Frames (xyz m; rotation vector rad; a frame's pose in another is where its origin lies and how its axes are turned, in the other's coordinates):
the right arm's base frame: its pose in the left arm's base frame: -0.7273 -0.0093 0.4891 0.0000 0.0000 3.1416
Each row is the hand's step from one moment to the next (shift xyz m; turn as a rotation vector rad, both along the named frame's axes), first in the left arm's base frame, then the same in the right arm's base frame.
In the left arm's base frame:
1: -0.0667 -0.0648 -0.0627 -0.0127 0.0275 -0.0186
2: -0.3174 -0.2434 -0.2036 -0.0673 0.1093 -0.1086
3: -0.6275 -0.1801 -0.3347 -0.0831 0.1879 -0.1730
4: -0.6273 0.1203 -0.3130 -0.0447 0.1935 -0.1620
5: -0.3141 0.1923 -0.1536 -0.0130 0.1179 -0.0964
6: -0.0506 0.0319 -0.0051 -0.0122 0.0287 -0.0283
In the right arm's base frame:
1: 0.0667 0.0648 -0.0627 0.0127 -0.0275 -0.0186
2: 0.3174 0.2434 -0.2036 0.0673 -0.1093 -0.1086
3: 0.6275 0.1801 -0.3347 0.0831 -0.1879 -0.1730
4: 0.6273 -0.1203 -0.3130 0.0447 -0.1935 -0.1620
5: 0.3141 -0.1923 -0.1536 0.0130 -0.1179 -0.0964
6: 0.0506 -0.0319 -0.0051 0.0122 -0.0287 -0.0283

